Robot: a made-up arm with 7 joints.
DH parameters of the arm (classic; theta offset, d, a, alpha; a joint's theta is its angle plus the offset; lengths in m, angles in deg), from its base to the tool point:
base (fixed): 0 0.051 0 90
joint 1: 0 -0.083 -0.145 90
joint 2: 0 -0.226 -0.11 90
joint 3: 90 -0.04 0.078 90
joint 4: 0 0.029 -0.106 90
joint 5: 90 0.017 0.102 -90
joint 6: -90 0.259 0.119 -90
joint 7: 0 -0.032 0.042 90
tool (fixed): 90 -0.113 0 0
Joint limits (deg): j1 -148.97..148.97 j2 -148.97..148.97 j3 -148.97..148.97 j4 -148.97..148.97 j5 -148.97..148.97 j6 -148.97..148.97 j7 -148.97..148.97
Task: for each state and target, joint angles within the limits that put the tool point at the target. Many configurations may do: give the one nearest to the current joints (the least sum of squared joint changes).
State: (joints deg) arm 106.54 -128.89 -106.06 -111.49 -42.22 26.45 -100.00
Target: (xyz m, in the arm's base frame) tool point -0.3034 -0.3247 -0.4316
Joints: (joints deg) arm 121.34 -123.74 -112.24 -109.30 -32.73 19.96 -100.25
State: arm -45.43 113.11 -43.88 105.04 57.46 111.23 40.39
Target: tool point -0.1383 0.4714 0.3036
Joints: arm -36.62 146.76 -29.19 91.58 76.74 113.39 23.99
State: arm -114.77 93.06 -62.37 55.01 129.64 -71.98 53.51
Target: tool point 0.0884 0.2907 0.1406
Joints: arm -105.46 119.71 -50.23 51.39 126.80 -76.02 82.62
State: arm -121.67 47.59 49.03 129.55 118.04 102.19 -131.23
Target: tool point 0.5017 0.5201 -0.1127
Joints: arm -139.26 72.32 44.31 129.63 143.77 95.41 -139.40
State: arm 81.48 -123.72 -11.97 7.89 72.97 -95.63 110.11
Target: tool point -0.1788 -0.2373 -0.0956
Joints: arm 109.44 -102.90 -29.25 -10.13 95.16 -91.05 88.88
